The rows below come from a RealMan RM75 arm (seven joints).
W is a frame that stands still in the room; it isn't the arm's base.
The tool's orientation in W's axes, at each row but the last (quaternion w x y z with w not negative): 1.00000, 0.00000, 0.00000, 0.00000; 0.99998, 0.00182, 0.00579, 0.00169; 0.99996, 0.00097, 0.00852, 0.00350; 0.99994, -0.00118, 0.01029, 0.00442; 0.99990, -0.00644, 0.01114, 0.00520
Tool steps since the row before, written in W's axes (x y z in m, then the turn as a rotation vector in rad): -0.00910, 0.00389, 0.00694, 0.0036, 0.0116, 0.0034; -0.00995, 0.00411, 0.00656, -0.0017, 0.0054, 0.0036; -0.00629, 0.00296, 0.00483, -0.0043, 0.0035, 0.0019; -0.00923, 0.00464, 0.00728, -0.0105, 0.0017, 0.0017; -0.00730, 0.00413, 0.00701, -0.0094, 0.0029, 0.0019
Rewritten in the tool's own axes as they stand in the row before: -0.00910, 0.00389, 0.00694, 0.0036, 0.0116, 0.0034; -0.01001, 0.00417, 0.00643, -0.0017, 0.0054, 0.0036; -0.00635, 0.00301, 0.00472, -0.0043, 0.0035, 0.0018; -0.00934, 0.00471, 0.00710, -0.0105, 0.0018, 0.0015; -0.00741, 0.00412, 0.00690, -0.0094, 0.0030, 0.0017
